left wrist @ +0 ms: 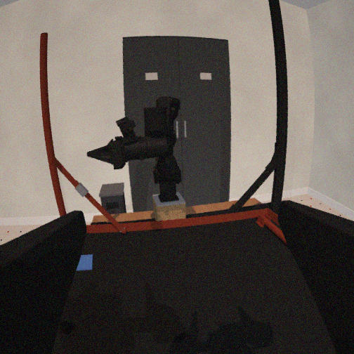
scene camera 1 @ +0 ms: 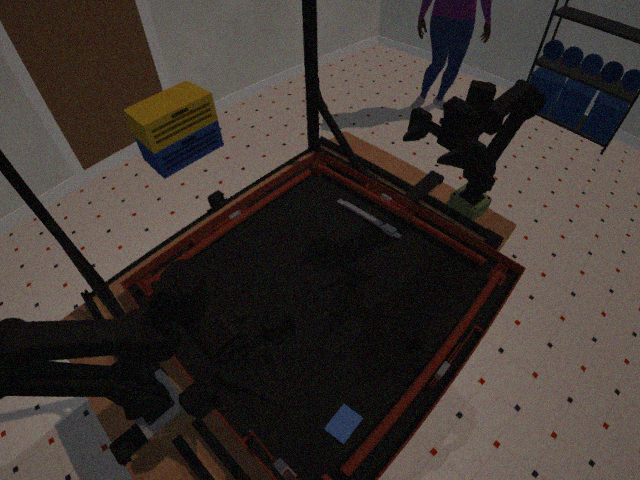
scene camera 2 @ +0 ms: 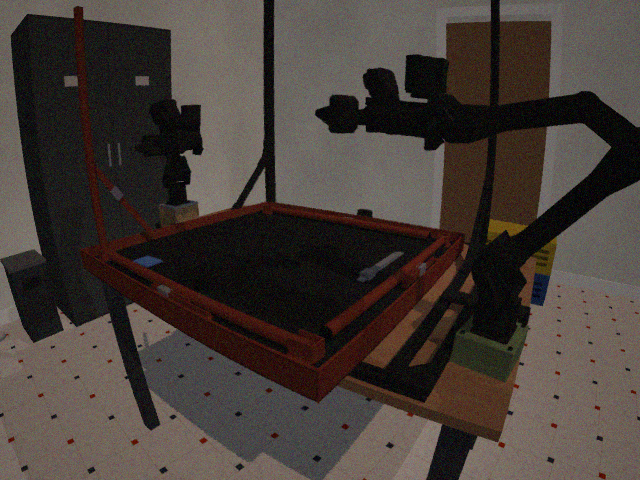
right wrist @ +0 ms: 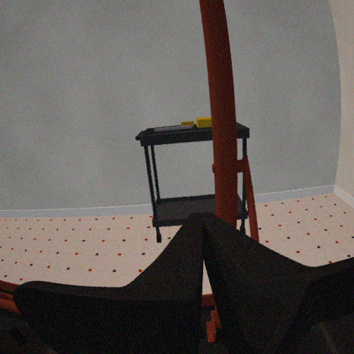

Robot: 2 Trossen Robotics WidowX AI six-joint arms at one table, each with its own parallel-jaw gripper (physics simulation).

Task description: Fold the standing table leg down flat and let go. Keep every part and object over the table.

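Frame: origin at the left arm's base, x ahead, y left, z up, level; millimetres.
Seen in the pictures: left gripper, fingertip midpoint: (scene camera 1: 420,149); right gripper, fingertip midpoint: (scene camera 1: 283,406) (scene camera 2: 135,148); left arm's base at its link origin: (scene camera 1: 471,196) (scene camera 2: 494,329); right arm's base at its link origin: (scene camera 1: 153,402) (scene camera 2: 177,203).
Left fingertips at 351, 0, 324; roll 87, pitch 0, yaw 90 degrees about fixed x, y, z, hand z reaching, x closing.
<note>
Offsets run from my left fingertips to a thing's middle, as dx, dy, dz. "spot": to the spot under its first point.
The standing red table leg @(spot: +479, +341, +67) (scene camera 2: 84,103) (left wrist: 45,100) (right wrist: 222,90) rises upright from the left corner of the upturned table (scene camera 2: 217,338) (left wrist: 145,225), its diagonal brace @(+523, +269, -170) (scene camera 2: 116,193) (left wrist: 81,189) running to the rim. Scene camera 1 does not show this leg. My right gripper (scene camera 2: 137,148) (left wrist: 86,154) (right wrist: 199,221) is shut and empty, raised above the table. Its tips point towards the leg's side and overlap it in the right wrist view; contact is not visible. My left gripper (scene camera 1: 427,144) (scene camera 2: 318,114) is open and empty, high near the opposite side, far from the leg.
Red tubes lie low along the other rims. A grey bar-like tool @(-30, -144, -336) (scene camera 1: 368,217) (scene camera 2: 381,266) and a blue square @(spot: +387, +250, -329) (scene camera 1: 343,423) (scene camera 2: 148,260) (left wrist: 85,262) lie inside the table. Black upright posts (scene camera 1: 310,77) (scene camera 2: 269,103) (left wrist: 281,100) stand by the table.
</note>
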